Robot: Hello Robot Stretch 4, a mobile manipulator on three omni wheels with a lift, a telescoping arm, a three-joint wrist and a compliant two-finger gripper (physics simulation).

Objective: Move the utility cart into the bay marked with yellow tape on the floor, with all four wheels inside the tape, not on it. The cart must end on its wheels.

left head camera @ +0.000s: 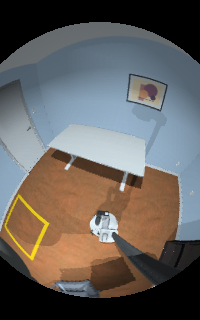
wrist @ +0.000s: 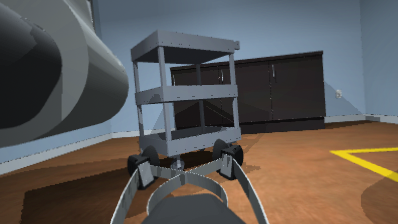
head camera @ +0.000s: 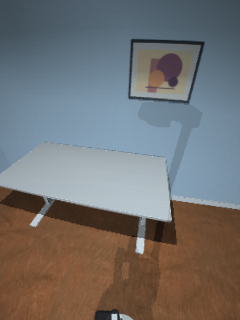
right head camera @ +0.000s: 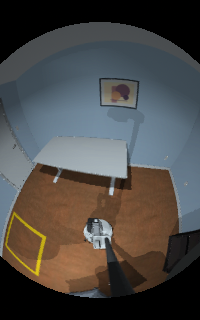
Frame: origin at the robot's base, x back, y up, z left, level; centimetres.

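Where they show: gripper, between the fingertips: [left head camera: 93,233] [wrist: 186,155] [right head camera: 88,241].
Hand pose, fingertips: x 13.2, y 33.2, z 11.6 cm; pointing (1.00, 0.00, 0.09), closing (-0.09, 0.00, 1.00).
After its pixels a point has its place.
The grey three-shelf utility cart [wrist: 200,92] @[x 130.6, y 46.6, z 34.0 cm] stands upright in the wrist view; a caster shows under its bottom shelf. Part of the cart also shows at the bottom edge of the left head view [left head camera: 77,288] and of the right head view [right head camera: 90,293]. The yellow tape bay [left head camera: 40,241] @[x 71.2, y -3.5, z 109.9 cm] [right head camera: 42,255] @[x 70.1, y -3.5, z 110.3 cm] [wrist: 372,166] @[x 94.3, y -2.8, z 119.0 cm] lies on the floor at the left of the head views and to the right of the cart in the wrist view. The cart stands outside it. My gripper [wrist: 186,155] @[x 13.2, y 33.2, z 11.6 cm] is open and empty, its fingertips spread low in front of the cart's bottom shelf. Some of the wheels are hidden.
A white table [head camera: 95,175] @[x -104.7, y 69.1, z 13.8 cm] [left head camera: 102,147] @[x -98.3, y 69.1, z 12.5 cm] [right head camera: 87,155] @[x -98.2, y 69.1, z 5.4 cm] stands by the wall with the picture. A dark cabinet [wrist: 295,90] @[x 230.5, y 45.7, z 164.6 cm] [left head camera: 175,255] [right head camera: 182,247] stands behind the cart in the wrist view. A grey door [left head camera: 17,125] @[x -114.2, y 110.7, z 188.3 cm] is at the left. My round white base [left head camera: 104,227] [right head camera: 98,231] is right of the bay.
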